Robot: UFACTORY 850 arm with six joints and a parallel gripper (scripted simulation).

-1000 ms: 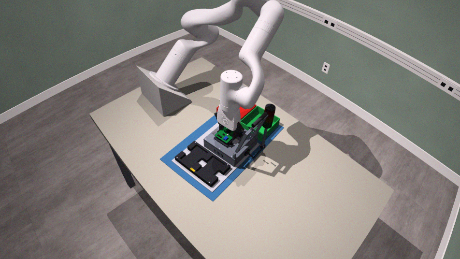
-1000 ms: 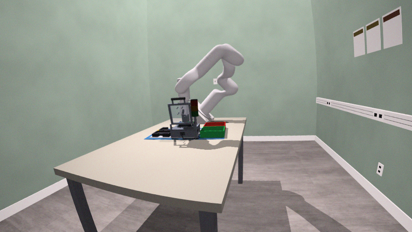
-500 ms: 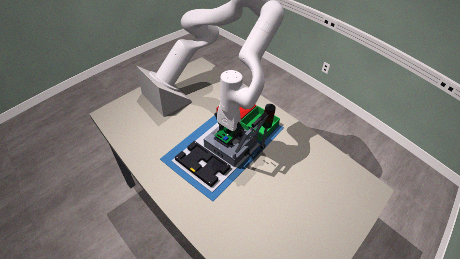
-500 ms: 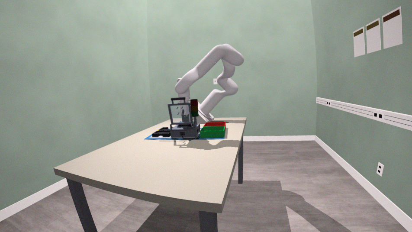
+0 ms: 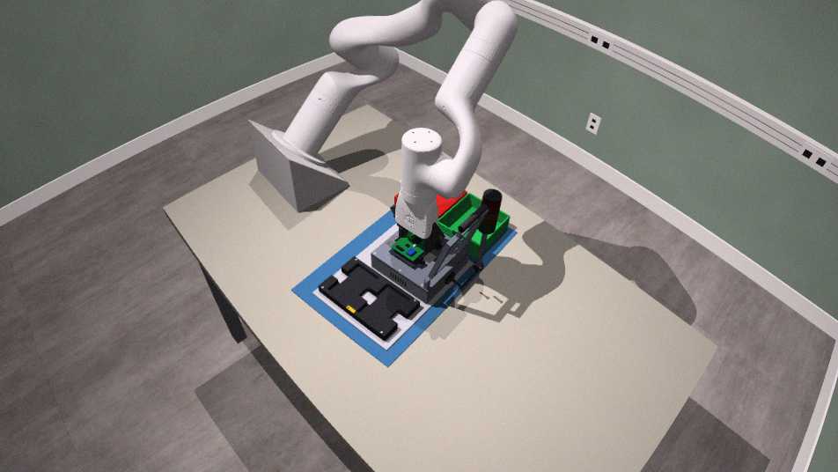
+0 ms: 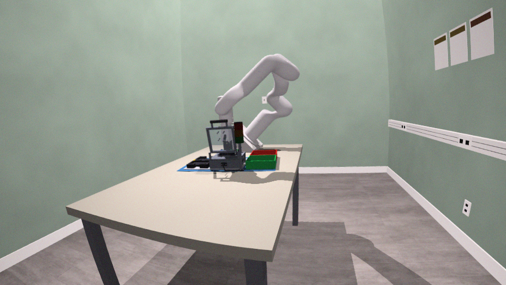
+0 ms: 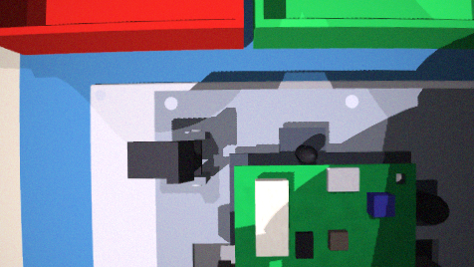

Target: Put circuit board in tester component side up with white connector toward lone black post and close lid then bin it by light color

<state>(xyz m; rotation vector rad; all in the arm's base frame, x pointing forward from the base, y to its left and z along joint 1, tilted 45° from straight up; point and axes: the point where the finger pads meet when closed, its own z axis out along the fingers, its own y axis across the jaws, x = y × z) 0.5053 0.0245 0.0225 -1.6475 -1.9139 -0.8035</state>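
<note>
My gripper is now right at the green circuit board. The rest, counted from my hand: black latch part (70 mm behind, 50 mm to the left); then green bin (200 mm to the left, 70 mm below, 10 mm ahead); then lid (120 mm ahead, 90 mm above, 20 mm to the left).
</note>
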